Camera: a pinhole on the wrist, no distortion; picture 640 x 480 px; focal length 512.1 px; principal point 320.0 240.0 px. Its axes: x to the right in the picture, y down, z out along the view. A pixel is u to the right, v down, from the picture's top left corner.
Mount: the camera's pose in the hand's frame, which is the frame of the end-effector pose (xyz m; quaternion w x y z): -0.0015 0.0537 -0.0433 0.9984 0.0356 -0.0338 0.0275
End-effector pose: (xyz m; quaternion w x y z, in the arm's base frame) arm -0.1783 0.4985 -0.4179 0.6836 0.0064 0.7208 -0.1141
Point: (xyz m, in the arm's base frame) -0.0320 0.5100 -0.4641
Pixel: 453.5 239.5
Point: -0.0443 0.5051 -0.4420
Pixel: 397.8 210.5
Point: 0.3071 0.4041 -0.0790
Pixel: 24.4 183.2
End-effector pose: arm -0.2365 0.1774 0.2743 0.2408 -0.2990 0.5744 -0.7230
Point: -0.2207 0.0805 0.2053
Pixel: 596.2 438.1
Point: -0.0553 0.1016 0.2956
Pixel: 194.7 160.2
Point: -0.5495 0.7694 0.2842
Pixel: behind the camera
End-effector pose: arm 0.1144 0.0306 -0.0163 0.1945 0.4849 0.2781 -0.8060
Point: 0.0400 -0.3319 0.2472
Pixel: 142.5 424.2
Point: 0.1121 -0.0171 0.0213
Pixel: 187.7 128.9
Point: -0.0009 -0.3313 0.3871
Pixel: 71.1 343.3
